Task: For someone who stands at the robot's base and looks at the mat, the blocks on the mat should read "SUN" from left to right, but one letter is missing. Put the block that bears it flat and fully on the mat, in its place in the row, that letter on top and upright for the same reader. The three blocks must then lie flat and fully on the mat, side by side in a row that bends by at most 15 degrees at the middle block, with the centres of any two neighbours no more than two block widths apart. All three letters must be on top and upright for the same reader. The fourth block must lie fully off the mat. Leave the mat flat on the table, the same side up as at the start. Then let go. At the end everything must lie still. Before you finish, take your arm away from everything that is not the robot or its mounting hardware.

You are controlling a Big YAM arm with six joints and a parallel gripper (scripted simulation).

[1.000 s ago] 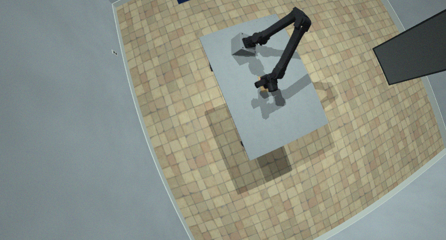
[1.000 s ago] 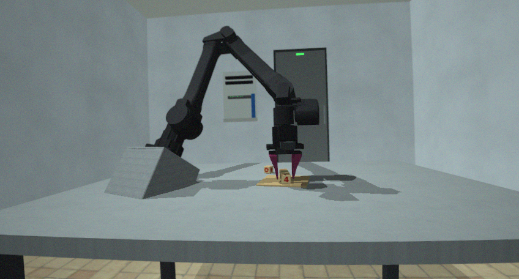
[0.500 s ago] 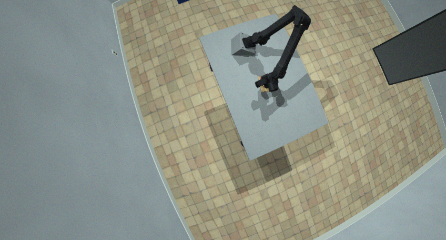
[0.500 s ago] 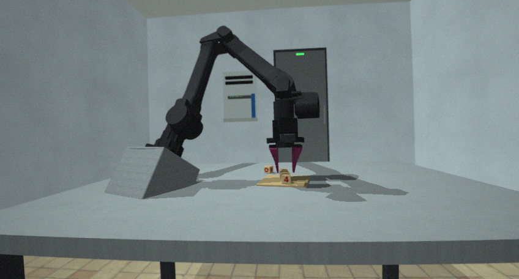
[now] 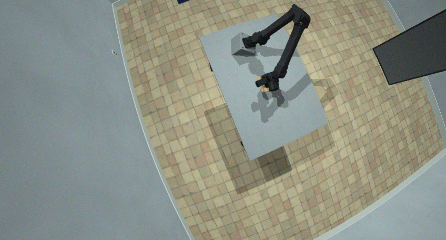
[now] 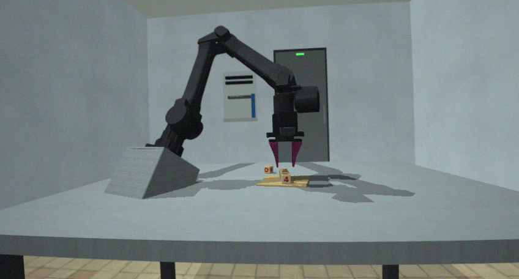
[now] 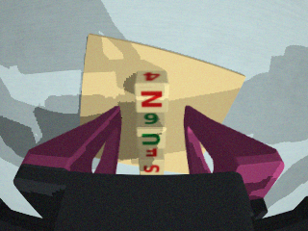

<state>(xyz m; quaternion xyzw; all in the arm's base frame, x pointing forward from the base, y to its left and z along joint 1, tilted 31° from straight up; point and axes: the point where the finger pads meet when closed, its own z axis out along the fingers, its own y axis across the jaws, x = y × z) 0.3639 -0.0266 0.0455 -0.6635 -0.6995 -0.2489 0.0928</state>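
My hand is 40 mm above the wooden block. From my hand the other things lie so: mat 40 mm to the left, 60 mm below.
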